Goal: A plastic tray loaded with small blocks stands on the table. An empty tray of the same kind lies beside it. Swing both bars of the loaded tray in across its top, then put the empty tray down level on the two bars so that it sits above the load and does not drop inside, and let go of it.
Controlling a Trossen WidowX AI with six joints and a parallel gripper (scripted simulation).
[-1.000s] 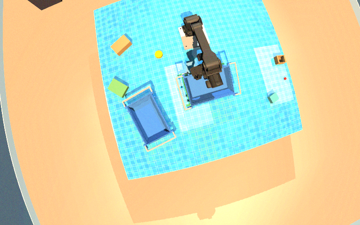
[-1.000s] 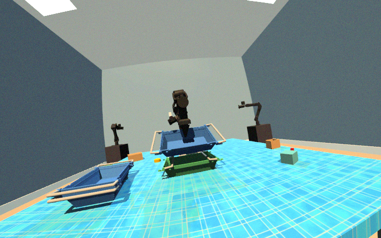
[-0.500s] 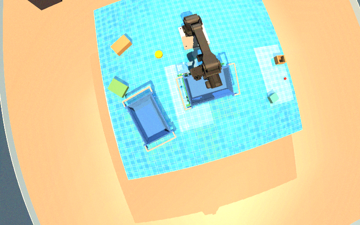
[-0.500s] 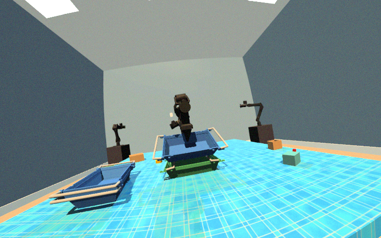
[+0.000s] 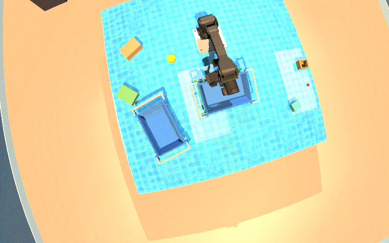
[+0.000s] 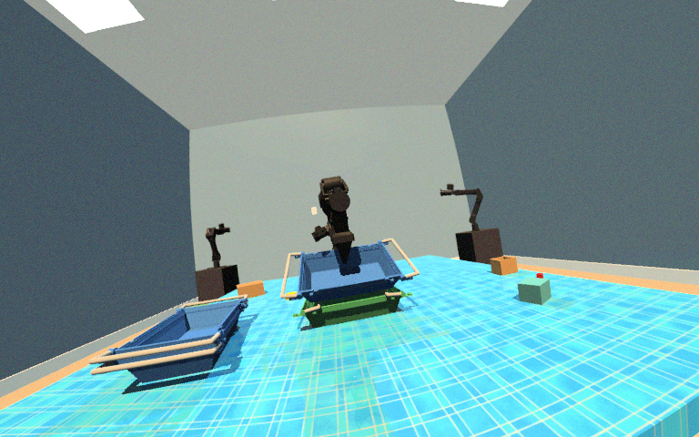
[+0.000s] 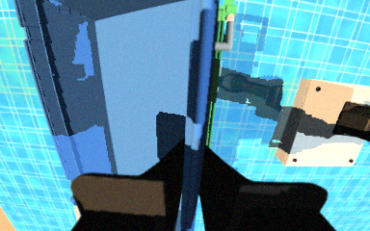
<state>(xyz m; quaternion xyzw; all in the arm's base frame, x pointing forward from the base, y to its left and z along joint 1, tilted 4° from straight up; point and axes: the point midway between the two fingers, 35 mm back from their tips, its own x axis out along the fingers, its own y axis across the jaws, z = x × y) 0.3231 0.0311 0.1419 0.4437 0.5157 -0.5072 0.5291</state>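
My gripper tip is 70 mm short of the blue tray and 10 mm to the right of it. From my gripper tip the other things lie so: yellow disc (200 mm behind, 250 mm to the right, 130 mm below); green block (40 mm behind, 550 mm to the right, 120 mm below); teal cube (210 mm ahead, 450 mm to the left, 120 mm below).
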